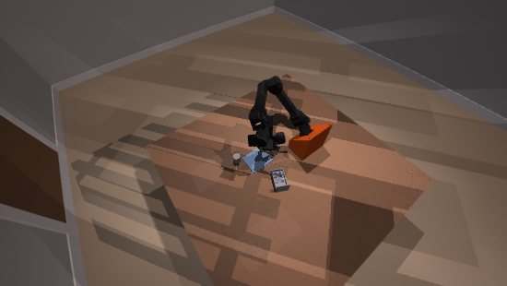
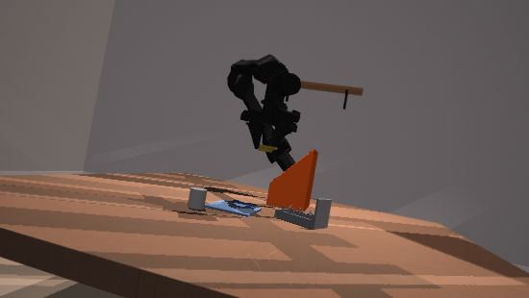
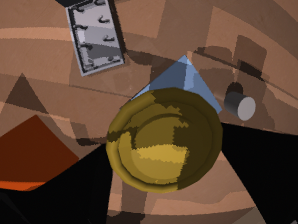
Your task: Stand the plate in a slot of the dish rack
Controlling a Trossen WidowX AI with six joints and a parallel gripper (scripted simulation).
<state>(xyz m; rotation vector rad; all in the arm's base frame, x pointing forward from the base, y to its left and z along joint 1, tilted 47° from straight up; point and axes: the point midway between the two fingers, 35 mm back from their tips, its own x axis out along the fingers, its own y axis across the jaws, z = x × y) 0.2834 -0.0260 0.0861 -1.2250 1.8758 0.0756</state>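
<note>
Right now the grey dish rack is 2 cm ahead of my gripper tip, 13 cm to the left of it and 16 cm below it. From my gripper tip the other things lie so: blue mat 1 cm ahead, 6 cm to the right, 18 cm below; yellow plate 1 cm above; blue spoon 10 cm behind, 5 cm to the right, 18 cm below.
</note>
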